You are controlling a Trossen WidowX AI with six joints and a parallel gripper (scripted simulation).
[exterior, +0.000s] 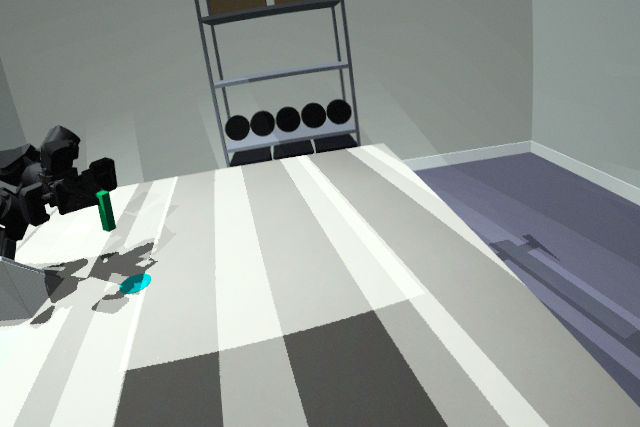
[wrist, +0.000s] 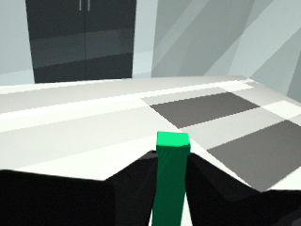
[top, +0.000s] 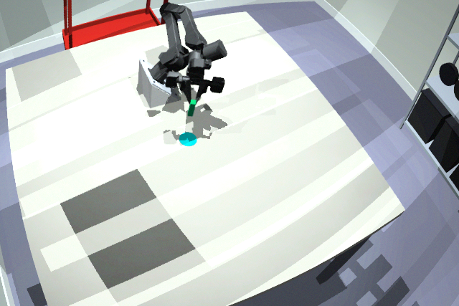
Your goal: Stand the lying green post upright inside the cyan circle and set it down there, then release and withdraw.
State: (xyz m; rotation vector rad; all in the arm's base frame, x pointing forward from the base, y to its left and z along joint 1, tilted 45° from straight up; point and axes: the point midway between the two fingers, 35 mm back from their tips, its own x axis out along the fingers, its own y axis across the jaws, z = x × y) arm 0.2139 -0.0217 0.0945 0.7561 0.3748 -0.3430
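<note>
The green post is 20 mm below my gripper tip. Also, from my gripper tip: cyan circle (160 mm below).
</note>
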